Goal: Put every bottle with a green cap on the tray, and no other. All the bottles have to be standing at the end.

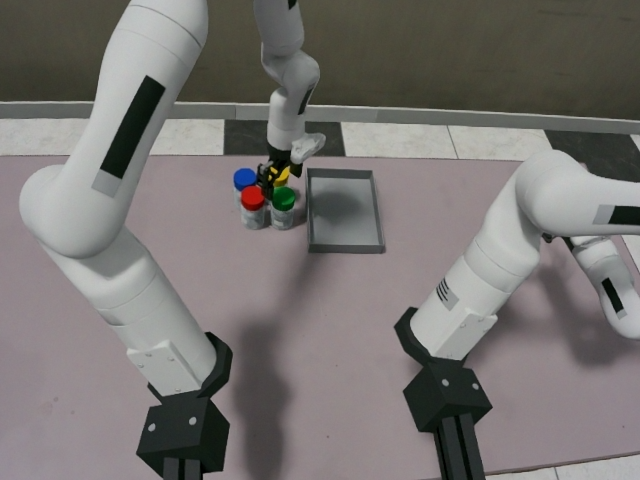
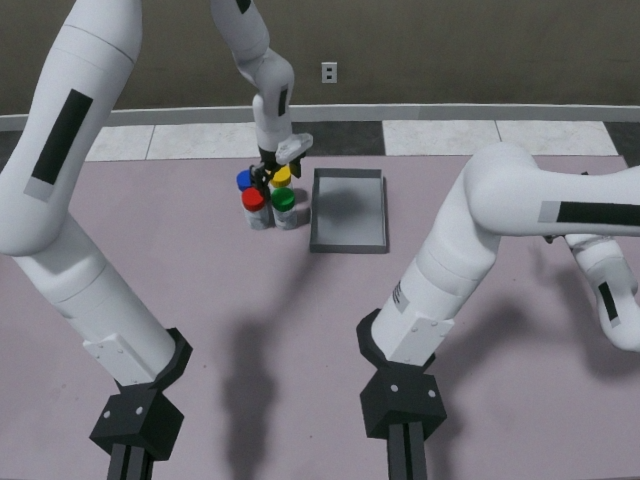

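Observation:
The green-capped bottle (image 1: pixel 282 207) (image 2: pixel 284 207) stands at the front right of a tight group, left of the grey tray (image 1: pixel 346 249) (image 2: pixel 348 249). The red-capped bottle (image 1: pixel 252 206) (image 2: pixel 254 206) stands to its left. The blue-capped bottle (image 1: pixel 244 178) (image 2: pixel 244 179) is behind the red one. The yellow-capped bottle (image 1: pixel 282 177) (image 2: pixel 281 176) is behind the green one, partly hidden by my left gripper. My left gripper (image 1: pixel 280 182) (image 2: pixel 279 182) looks open, low over the group, one finger among the caps and the other near the yellow cap's right. My right gripper (image 1: pixel 547 237) (image 2: pixel 549 239) is mostly hidden behind the right arm.
The left arm's forearm (image 1: pixel 292 77) (image 2: pixel 273 77) comes down from above, behind the bottles. The tray stands close to the right of the group, with no bottle on it. The right arm (image 1: pixel 542 201) (image 2: pixel 491 196) bends out over the right side. A wall runs behind the table.

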